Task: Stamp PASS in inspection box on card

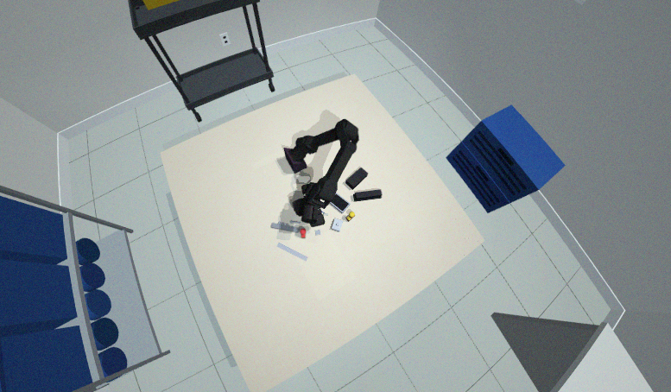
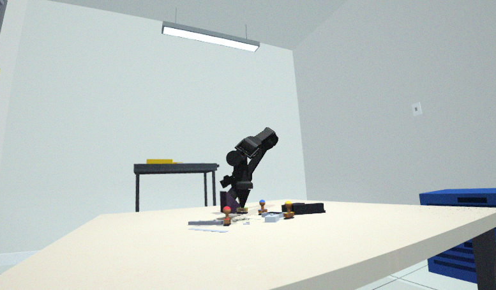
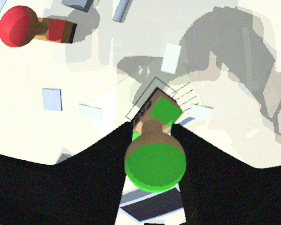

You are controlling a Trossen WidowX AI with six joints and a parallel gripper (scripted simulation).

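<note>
Right now the white card is 50 mm below my gripper tip and 10 mm to the left of it. Also, from my gripper tip: ink pad: 140 mm to the left, 40 mm below, 10 mm ahead; then red-knobbed stamp: 80 mm to the right, 70 mm ahead, 30 mm below; then small grey block: 110 mm ahead, 70 mm to the left, 30 mm below.
</note>
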